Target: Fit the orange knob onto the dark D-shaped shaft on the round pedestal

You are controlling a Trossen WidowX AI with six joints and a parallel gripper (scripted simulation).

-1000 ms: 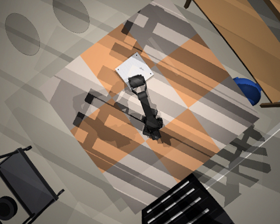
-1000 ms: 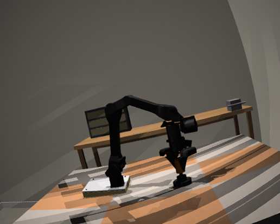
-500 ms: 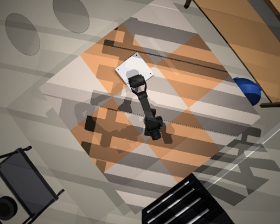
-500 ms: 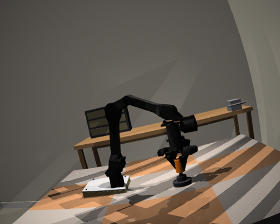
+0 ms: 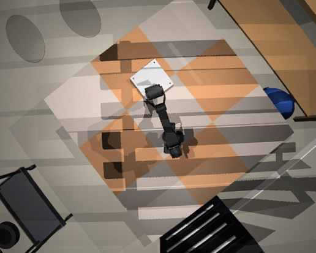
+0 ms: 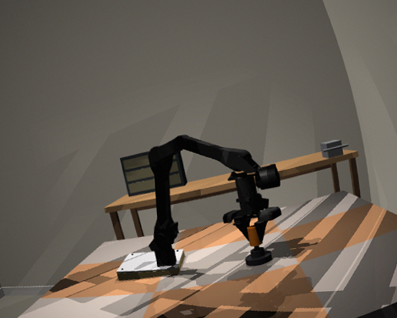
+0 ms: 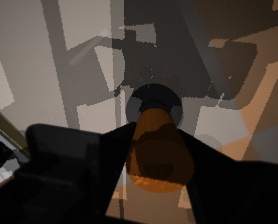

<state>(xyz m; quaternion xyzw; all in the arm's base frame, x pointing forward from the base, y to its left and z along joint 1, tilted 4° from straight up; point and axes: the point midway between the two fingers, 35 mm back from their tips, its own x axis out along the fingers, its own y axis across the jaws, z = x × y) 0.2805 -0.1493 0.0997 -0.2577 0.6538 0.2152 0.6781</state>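
Now: gripper tip 2 cm below the orange knob. Round my gripper tip: round dark pedestal 4 cm below.
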